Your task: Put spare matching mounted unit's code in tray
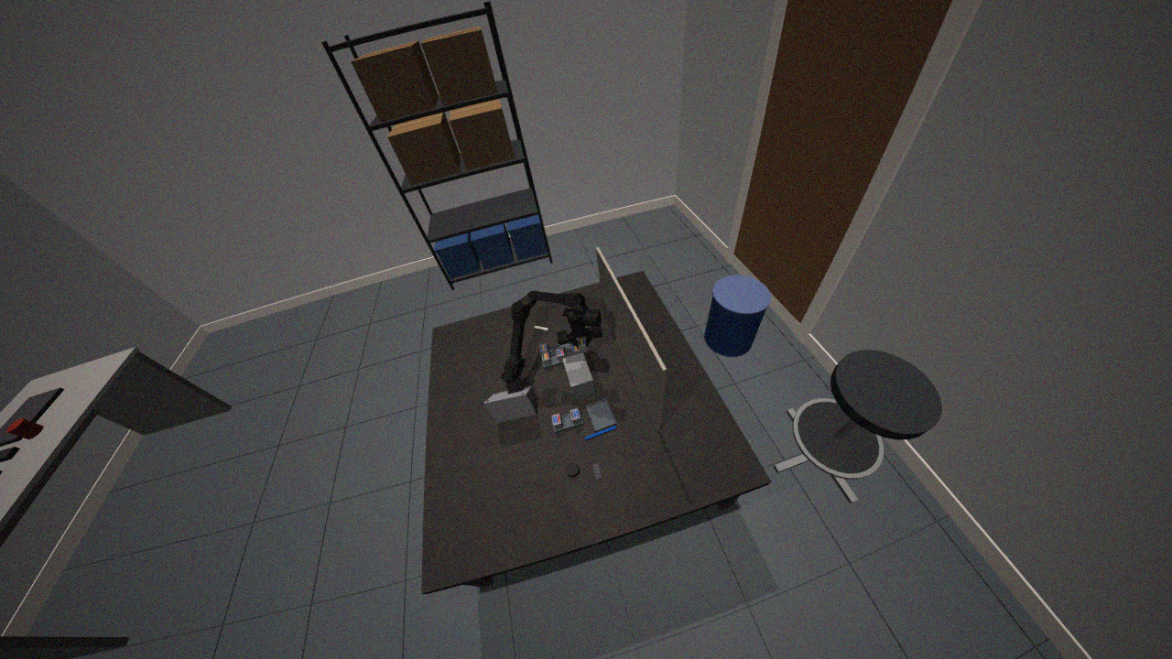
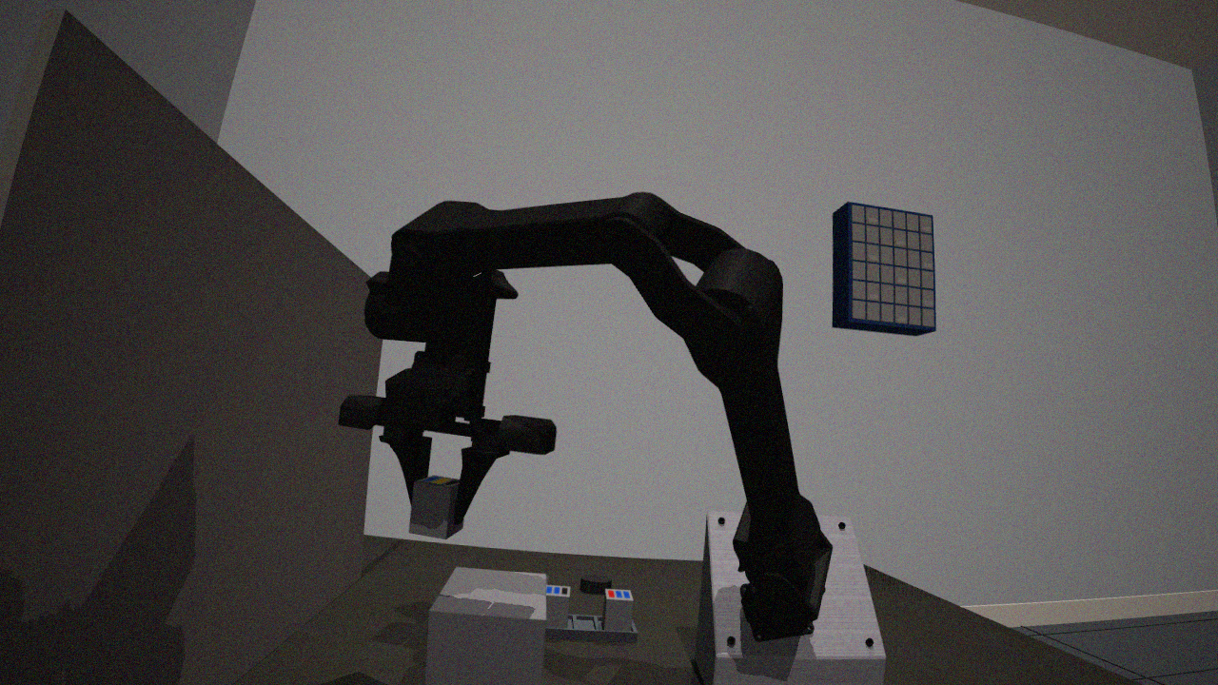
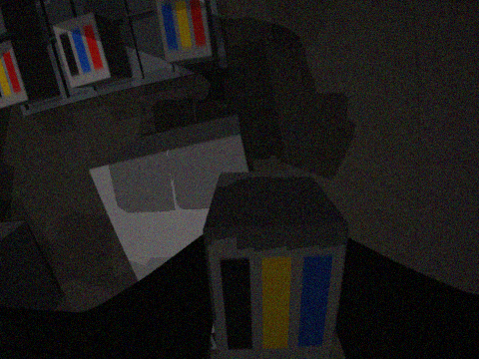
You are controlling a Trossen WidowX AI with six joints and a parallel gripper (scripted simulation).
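My gripper tip is 250 mm to the left of the grey tray, 170 mm above it and 20 mm past it. Round my gripper tip: tall upright panel 180 mm ahead, 60 mm to the right, 50 mm above; then spare 230 mm to the right, 200 mm behind, 130 mm below; then grey mounted unit 120 mm below, 50 mm behind, 40 mm to the right.
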